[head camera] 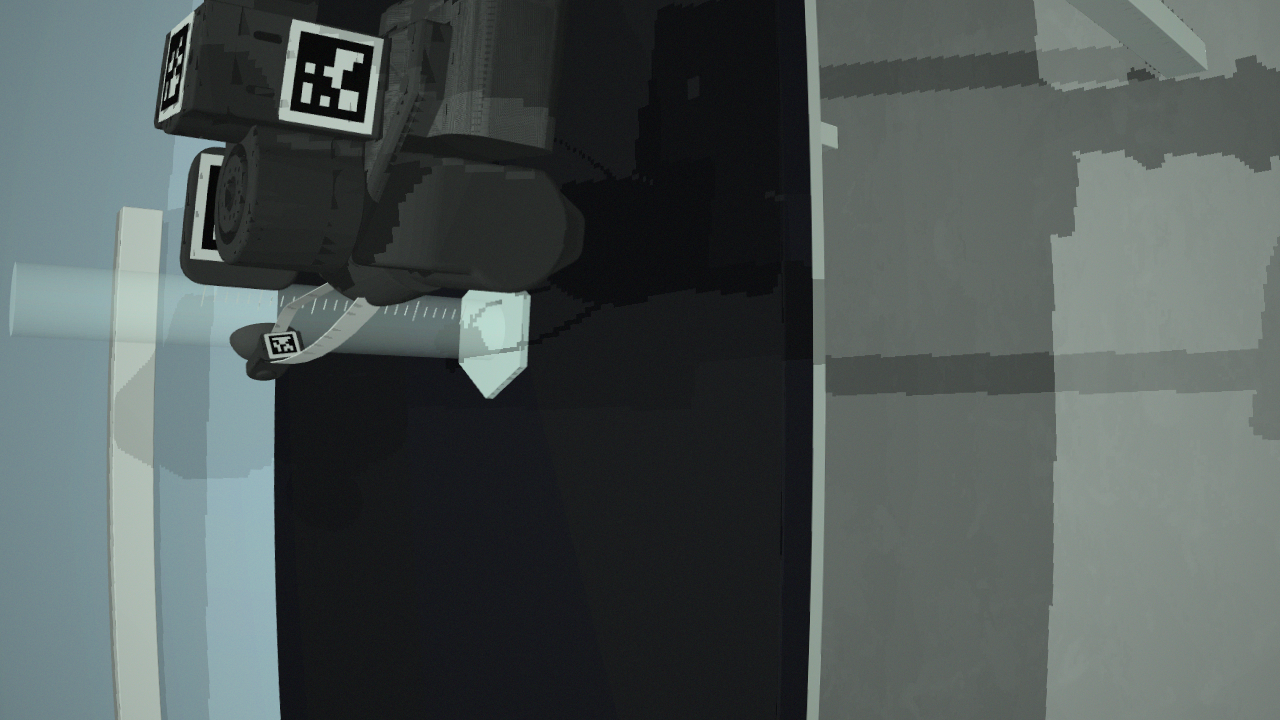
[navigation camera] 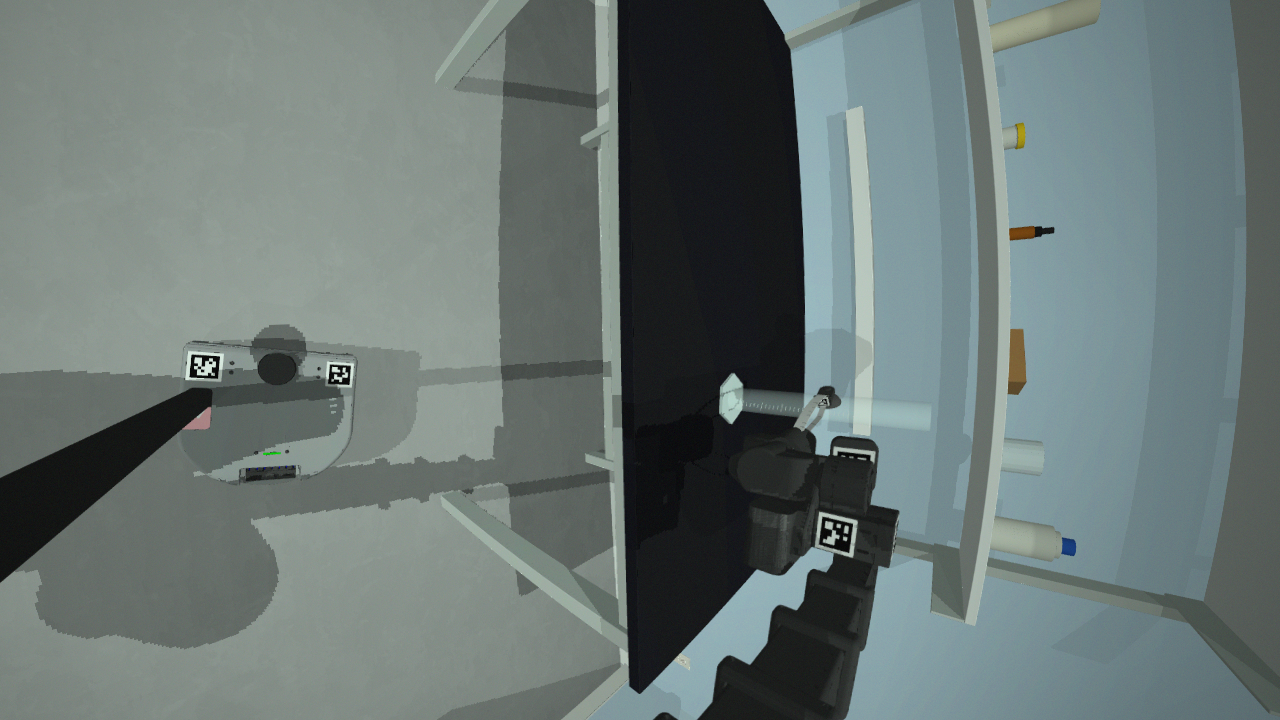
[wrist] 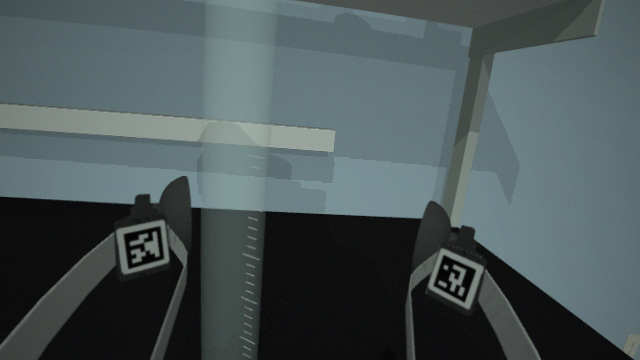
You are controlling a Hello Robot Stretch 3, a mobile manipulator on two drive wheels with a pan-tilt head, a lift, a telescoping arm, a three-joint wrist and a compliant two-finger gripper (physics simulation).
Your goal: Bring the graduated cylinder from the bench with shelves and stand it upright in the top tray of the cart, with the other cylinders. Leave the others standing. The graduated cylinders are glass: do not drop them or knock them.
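Frame: origin at the robot's base, x down, y ahead, z right, level; centimetres.
Seen in the pictures: gripper, fingertip midpoint: [navigation camera: 826,440]; robot's base, link origin: [navigation camera: 278,367].
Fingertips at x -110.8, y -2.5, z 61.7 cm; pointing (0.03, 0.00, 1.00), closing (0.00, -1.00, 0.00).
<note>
Pixels of each thing's middle, then the offset from my fingertips to it. Level surfaces: height alone.
- graduated cylinder, body centre: [head camera: 277,316] [navigation camera: 818,406] dz +3.7, dx +2.6, dy +5.0 cm
- black bench top, surface height: dx +19.4 cm
- blue-capped bottle, body centre: [navigation camera: 1023,538] dz +45.7, dx -35.2, dy -21.7 cm
- translucent vessel, body centre: [navigation camera: 1014,455] dz +39.1, dx -30.8, dy -3.1 cm
- brown box, body centre: [navigation camera: 1009,362] dz +33.7, dx -28.3, dy +15.8 cm
- orange item, body centre: [navigation camera: 1025,232] dz +30.1, dx -30.9, dy +40.9 cm
- yellow-capped jar, body centre: [navigation camera: 1005,138] dz +30.9, dx -29.3, dy +62.3 cm
The graduated cylinder [head camera: 402,333] [navigation camera: 769,405] [wrist: 227,280] is clear glass with white marks and stands upright on a pale hexagonal foot on the black bench top [head camera: 537,582] [navigation camera: 707,179] [wrist: 330,300]. My gripper [wrist: 306,216] is open. In the wrist view the cylinder shows between the two fingers, much closer to the left finger, with a wide gap to the right one. In the head and navigation views one fingertip overlaps the cylinder's tube, and the other finger is hidden. Whether the tube is level with the fingertips or beyond them is unclear. The cart and the other cylinders do not show.
A shelf [navigation camera: 987,268] above the bench holds a blue-capped bottle [navigation camera: 1024,539], a translucent vessel [navigation camera: 1022,456], a brown box [navigation camera: 1016,362], an orange item [navigation camera: 1022,233] and a yellow-capped jar [navigation camera: 1012,137]. A pale strip [head camera: 134,537] [navigation camera: 860,223] [wrist: 302,138] runs behind the cylinder. A shelf post [wrist: 467,135] stands right.
</note>
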